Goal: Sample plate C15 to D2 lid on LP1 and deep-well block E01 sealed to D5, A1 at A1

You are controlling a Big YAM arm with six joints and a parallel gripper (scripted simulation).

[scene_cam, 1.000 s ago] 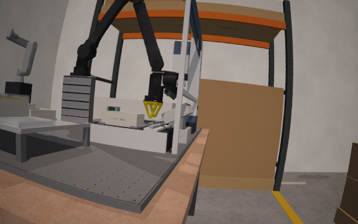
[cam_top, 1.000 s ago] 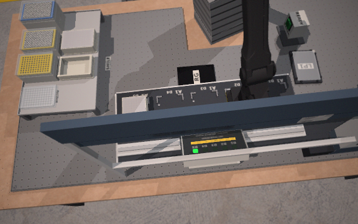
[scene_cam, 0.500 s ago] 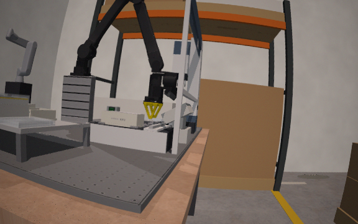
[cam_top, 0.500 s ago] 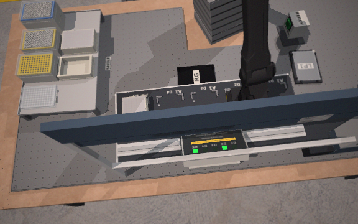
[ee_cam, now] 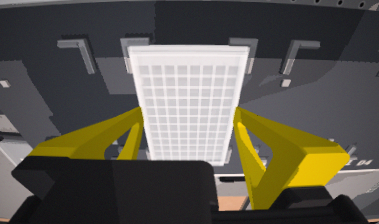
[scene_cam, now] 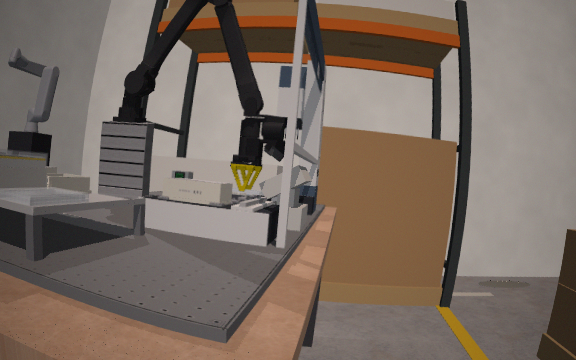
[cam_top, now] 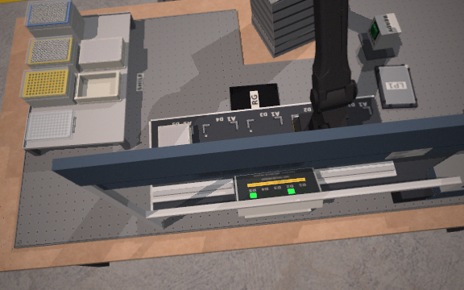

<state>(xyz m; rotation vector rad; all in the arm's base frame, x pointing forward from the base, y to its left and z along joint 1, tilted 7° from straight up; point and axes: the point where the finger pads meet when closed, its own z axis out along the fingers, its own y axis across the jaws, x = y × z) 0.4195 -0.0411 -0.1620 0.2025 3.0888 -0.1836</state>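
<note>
Right now the sample plate C15 is 10 mm below my hand and 10 mm behind it. The rest, counted from my hand: clear plate lid: 310 mm to the left, 120 mm behind, 60 mm below; lid park LP1: 310 mm to the left, 120 mm behind, 70 mm below; black regrip nest RG: 190 mm behind, 120 mm to the right, 70 mm below.
</note>
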